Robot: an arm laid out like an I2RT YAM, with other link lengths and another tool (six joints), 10 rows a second.
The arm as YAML. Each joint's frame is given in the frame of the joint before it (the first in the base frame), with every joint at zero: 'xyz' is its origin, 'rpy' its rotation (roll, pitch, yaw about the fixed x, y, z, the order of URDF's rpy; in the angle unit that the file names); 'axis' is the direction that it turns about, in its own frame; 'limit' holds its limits. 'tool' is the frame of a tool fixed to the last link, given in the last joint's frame.
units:
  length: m
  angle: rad
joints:
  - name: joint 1
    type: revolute
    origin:
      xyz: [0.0, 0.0, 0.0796]
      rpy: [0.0, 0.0, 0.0]
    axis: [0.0, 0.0, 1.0]
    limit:
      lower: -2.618
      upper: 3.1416
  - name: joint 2
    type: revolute
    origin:
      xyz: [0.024, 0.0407, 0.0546]
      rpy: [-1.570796, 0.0, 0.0]
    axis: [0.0, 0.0, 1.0]
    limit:
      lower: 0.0
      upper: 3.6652
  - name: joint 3
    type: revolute
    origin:
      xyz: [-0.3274, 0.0, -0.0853]
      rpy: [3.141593, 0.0, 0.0]
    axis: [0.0, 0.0, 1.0]
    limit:
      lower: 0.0
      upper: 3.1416
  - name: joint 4
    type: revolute
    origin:
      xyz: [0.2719, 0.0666, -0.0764]
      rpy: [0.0, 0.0, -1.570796]
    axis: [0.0, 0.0, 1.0]
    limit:
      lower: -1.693
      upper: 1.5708
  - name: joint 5
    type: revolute
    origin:
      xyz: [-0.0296, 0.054, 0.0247]
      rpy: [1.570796, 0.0, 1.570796]
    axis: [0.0, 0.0, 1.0]
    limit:
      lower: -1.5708
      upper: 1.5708
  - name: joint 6
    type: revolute
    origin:
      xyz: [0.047, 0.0, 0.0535]
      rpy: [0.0, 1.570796, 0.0]
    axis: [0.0, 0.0, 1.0]
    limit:
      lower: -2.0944
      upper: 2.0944
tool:
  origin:
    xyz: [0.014, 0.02, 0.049]
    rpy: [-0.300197, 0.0, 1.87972]
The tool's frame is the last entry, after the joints.
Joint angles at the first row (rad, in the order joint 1, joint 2, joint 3, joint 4, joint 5, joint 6):
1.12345, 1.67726, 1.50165, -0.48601, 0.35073, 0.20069
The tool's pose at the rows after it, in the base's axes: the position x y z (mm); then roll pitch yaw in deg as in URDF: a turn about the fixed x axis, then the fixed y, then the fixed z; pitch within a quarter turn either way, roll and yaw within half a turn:
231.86, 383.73, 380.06, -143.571, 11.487, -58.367
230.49, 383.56, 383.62, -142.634, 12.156, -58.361
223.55, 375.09, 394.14, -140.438, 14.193, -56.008
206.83, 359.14, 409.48, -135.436, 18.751, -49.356
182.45, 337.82, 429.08, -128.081, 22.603, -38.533
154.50, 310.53, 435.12, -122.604, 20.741, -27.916
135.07, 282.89, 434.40, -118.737, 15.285, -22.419
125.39, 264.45, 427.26, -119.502, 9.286, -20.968
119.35, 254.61, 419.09, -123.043, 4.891, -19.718
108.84, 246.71, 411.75, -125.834, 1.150, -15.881
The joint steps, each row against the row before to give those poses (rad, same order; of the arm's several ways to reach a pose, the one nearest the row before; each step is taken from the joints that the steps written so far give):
0.00841, 0.02820, 0.02442, -0.00143, -0.00136, 0.00079
0.00363, -0.00684, -0.00181, 0.01293, 0.00485, 0.00529
-0.00016, -0.05170, -0.03734, 0.03993, -0.03231, -0.01130
0.00026, -0.10729, -0.09572, 0.10516, -0.09419, -0.02022
-0.00045, -0.13446, -0.10851, 0.11531, -0.14153, -0.03488
0.00134, -0.13880, -0.12494, 0.07146, -0.12915, -0.08604
-0.00275, -0.11884, -0.10822, 0.04557, -0.05471, -0.11051
-0.00720, -0.06791, -0.05591, -0.03010, -0.01326, -0.11089
-0.00638, -0.02894, -0.01324, -0.08025, -0.01481, -0.08887
-0.00037, -0.03047, -0.01638, -0.06650, -0.04531, -0.09007

